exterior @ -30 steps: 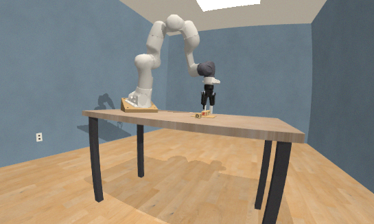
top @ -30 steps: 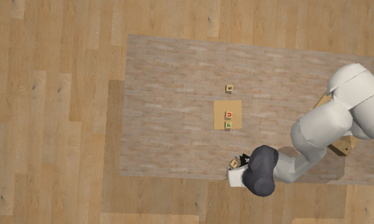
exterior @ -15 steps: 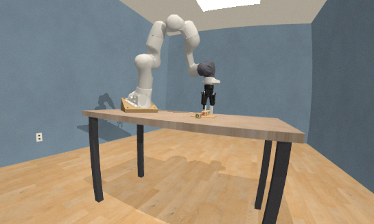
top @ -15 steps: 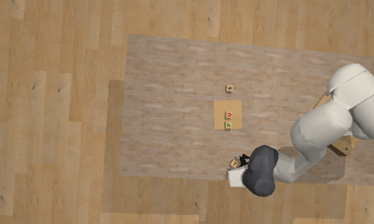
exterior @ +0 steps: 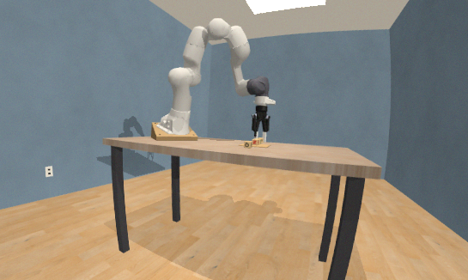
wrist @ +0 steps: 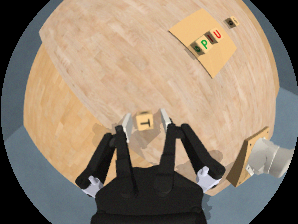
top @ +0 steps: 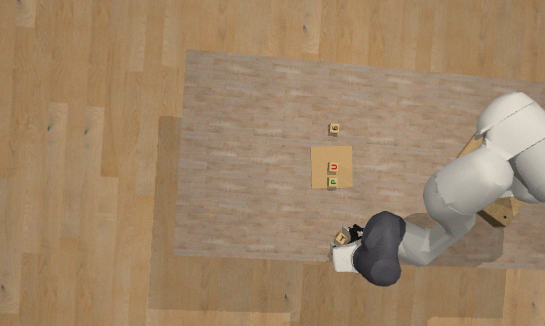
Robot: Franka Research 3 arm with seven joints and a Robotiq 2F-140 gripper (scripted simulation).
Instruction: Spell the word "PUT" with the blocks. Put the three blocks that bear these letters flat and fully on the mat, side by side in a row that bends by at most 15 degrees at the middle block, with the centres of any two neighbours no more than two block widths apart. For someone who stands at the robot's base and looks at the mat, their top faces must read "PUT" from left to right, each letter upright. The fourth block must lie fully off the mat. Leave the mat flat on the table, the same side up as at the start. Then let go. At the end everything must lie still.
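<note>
Now: the T block 2 cm below my hand. Also, from my hand: green P block: 4 cm ahead, 18 cm to the right, 1 cm below; red U block: 4 cm ahead, 23 cm to the right, 1 cm below; tan mat: 4 cm ahead, 23 cm to the right, 3 cm below.
</note>
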